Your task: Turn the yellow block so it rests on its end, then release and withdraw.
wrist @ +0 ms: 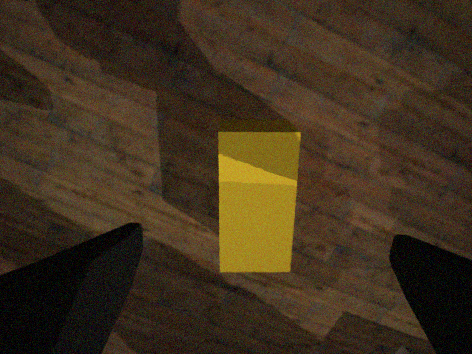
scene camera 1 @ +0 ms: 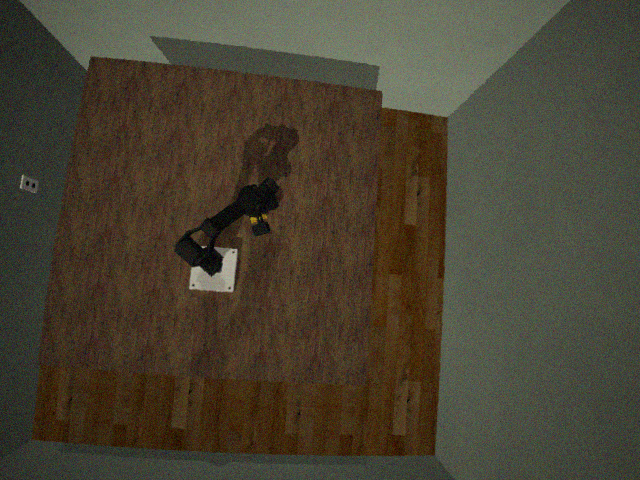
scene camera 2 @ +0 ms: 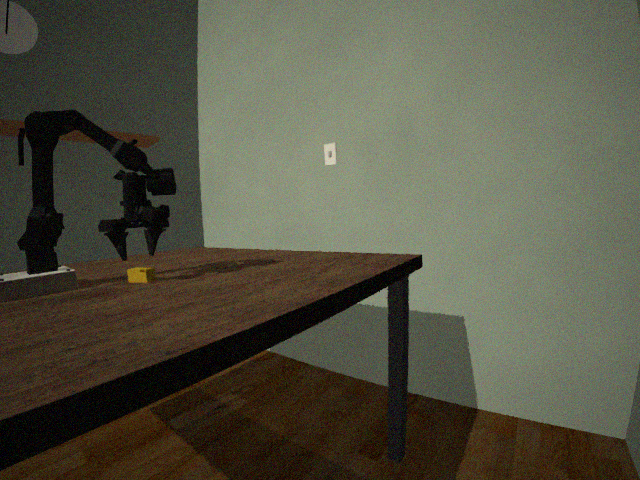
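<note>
There's the gripper, which shows in scene camera 2 (scene camera 2: 138,258) and in the wrist view (wrist: 268,241) too, and there's also a yellow block (wrist: 258,159).
</note>
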